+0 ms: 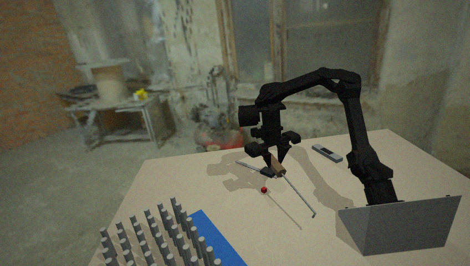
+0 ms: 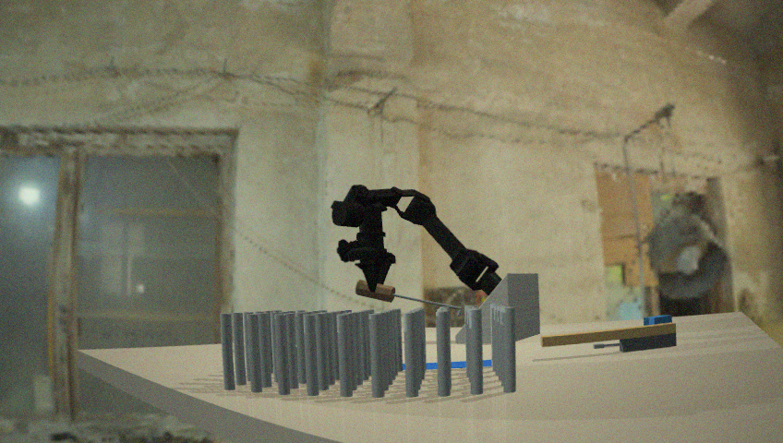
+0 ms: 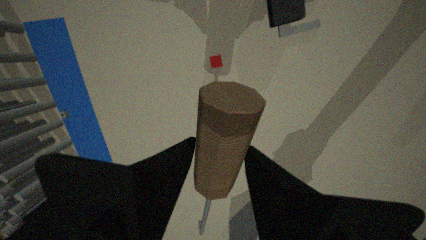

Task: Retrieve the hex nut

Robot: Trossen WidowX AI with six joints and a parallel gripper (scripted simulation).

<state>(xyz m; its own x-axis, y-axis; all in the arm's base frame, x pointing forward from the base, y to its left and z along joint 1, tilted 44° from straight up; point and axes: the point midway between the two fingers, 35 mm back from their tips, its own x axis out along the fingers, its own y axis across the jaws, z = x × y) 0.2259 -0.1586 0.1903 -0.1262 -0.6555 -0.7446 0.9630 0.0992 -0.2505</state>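
The small red cube is 30 mm ahead of my gripper tip, 50 mm to the right of it and 140 mm below it. From my gripper tip the other things lie so: grey flat block 320 mm behind, 220 mm to the right, 130 mm below; then blue taped strip 230 mm ahead, 170 mm to the left, 140 mm below.
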